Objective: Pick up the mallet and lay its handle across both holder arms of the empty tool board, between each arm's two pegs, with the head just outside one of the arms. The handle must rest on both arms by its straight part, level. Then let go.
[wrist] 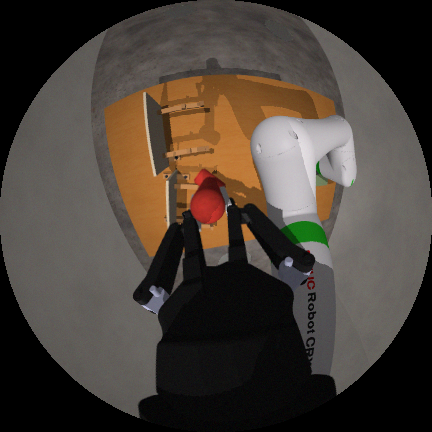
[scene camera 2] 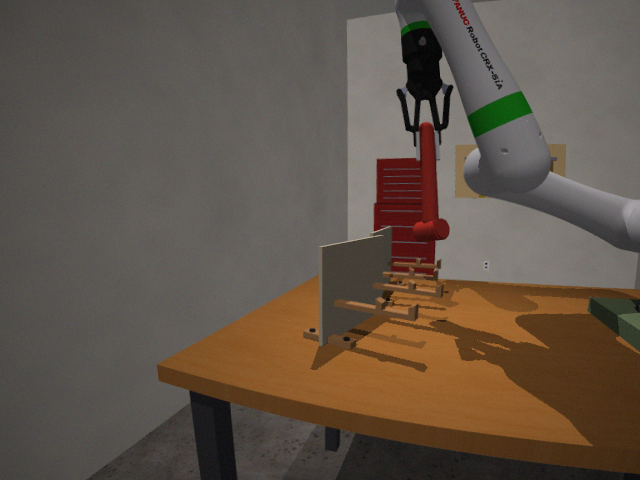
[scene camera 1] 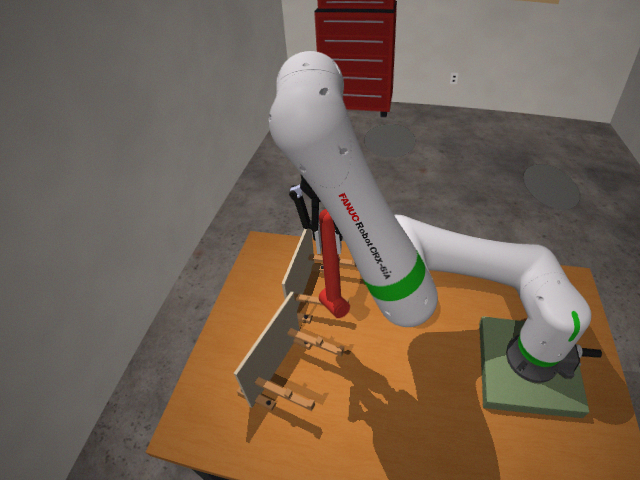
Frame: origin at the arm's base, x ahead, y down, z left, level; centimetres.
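Seen in the pictures: gripper, fingertip midpoint: [scene camera 2: 428, 160] [scene camera 1: 329, 249]; arm's base, link origin: [scene camera 1: 532, 358].
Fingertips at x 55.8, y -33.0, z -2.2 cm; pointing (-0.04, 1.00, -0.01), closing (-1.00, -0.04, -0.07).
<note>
Offsets run from my fingertips to a thing's top centre. "spot": to the spot under its first point. Level surfaces: height alone.
My gripper [scene camera 1: 327, 243] [scene camera 2: 428, 149] [wrist: 209, 197] is shut on the upper end of the red mallet's handle {spot: dx -0.6, dy +4.1, dz +1.8 cm} [scene camera 1: 331, 268] [scene camera 2: 429, 186]. The handle slopes steeply down to the mallet head {spot: dx -2.0, dy +13.5, dz +4.7 cm} [scene camera 1: 336, 304] [scene camera 2: 431, 230] [wrist: 205, 177], toward the scene cameras. The mallet hangs above the holder arms, touching none. The nearer tool board [scene camera 1: 268, 348] [scene camera 2: 351, 289] [wrist: 156, 135] bears two pegged arms: the near arm [scene camera 1: 279, 390] [scene camera 2: 361, 306] [wrist: 175, 108] and the farther arm [scene camera 1: 310, 338] [scene camera 2: 400, 287] [wrist: 190, 151]. No tool shows on them.
A second tool board [scene camera 1: 298, 266] [wrist: 171, 200] stands behind, with two arms partly hidden by the mallet and robot. The robot's green base plate [scene camera 1: 535, 401] is at the right. The wooden table's {dy +36.8 cm} [scene camera 1: 206, 423] [scene camera 2: 248, 387] left side lies near a grey wall. A red tool chest [scene camera 1: 356, 43] [scene camera 2: 398, 196] stands behind.
</note>
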